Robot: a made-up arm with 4 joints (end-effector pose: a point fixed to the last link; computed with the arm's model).
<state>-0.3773 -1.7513 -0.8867 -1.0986</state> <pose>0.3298 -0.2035 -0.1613 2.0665 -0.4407 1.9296</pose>
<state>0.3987 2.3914 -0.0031 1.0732</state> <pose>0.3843 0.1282 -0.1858 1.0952 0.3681 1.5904</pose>
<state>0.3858 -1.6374 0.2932 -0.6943</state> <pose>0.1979 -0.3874 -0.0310 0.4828 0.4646 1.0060</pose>
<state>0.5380 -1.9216 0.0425 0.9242</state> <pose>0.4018 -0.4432 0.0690 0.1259 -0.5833 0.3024</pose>
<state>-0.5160 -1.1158 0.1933 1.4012</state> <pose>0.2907 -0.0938 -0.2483 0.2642 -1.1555 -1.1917</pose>
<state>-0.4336 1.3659 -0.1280 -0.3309</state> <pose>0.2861 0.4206 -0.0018 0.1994 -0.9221 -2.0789</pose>
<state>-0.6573 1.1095 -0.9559 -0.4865</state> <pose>0.1986 0.5051 0.1664 0.4640 -1.8011 -1.5581</pose>
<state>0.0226 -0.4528 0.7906 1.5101</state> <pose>0.0127 -0.2144 -0.1115 -1.2885 -1.0625 -1.0806</pose>
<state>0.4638 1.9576 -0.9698 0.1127</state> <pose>0.2864 0.1696 -0.1400 1.2977 2.4863 1.2801</pose>
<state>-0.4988 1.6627 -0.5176 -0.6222</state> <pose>0.3907 0.4511 0.1012 0.0689 -1.3081 -1.9387</pose>
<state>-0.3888 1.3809 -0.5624 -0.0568</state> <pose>0.2408 0.4297 0.0384 -0.1479 -1.4270 -2.1483</pose>
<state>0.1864 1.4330 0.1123 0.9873</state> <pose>0.1045 0.2359 -0.1414 1.4505 0.8070 2.5201</pose>
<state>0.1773 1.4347 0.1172 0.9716</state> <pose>0.1070 0.2384 -0.1411 1.4468 0.8009 2.5433</pose>
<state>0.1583 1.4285 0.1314 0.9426</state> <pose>0.1094 0.2424 -0.1403 1.4432 0.7882 2.5969</pose>
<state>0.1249 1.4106 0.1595 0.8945</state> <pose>0.1117 0.2488 -0.1391 -1.4296 -0.7604 -2.6838</pose>
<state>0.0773 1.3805 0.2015 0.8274</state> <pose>0.1143 0.2576 -0.1381 -1.3159 -0.6735 -2.6397</pose>
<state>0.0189 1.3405 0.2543 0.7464</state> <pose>0.1179 0.2690 -0.1378 -1.1729 -0.5715 -2.5815</pose>
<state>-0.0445 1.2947 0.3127 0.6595</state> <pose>0.1226 0.2824 -0.1387 -1.0144 -0.4663 -2.5137</pose>
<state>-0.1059 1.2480 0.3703 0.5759</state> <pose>0.1280 0.2968 -0.1404 -0.8584 -0.3697 -2.4430</pose>
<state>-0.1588 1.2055 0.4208 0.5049</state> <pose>0.1331 0.3105 -0.1422 -0.7231 -0.2903 -2.3777</pose>
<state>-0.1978 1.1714 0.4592 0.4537</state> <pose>0.1368 0.3211 -0.1437 -0.6233 -0.2336 -2.3257</pose>
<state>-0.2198 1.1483 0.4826 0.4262</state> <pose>0.1382 0.3270 -0.1448 -0.5672 -0.2016 -2.2924</pose>
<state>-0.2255 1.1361 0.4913 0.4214</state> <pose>0.1370 0.3276 -0.1456 -0.5531 -0.1923 -2.2784</pose>
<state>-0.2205 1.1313 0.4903 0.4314</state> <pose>0.1343 0.3246 -0.1462 -0.5665 -0.1975 -2.2775</pose>
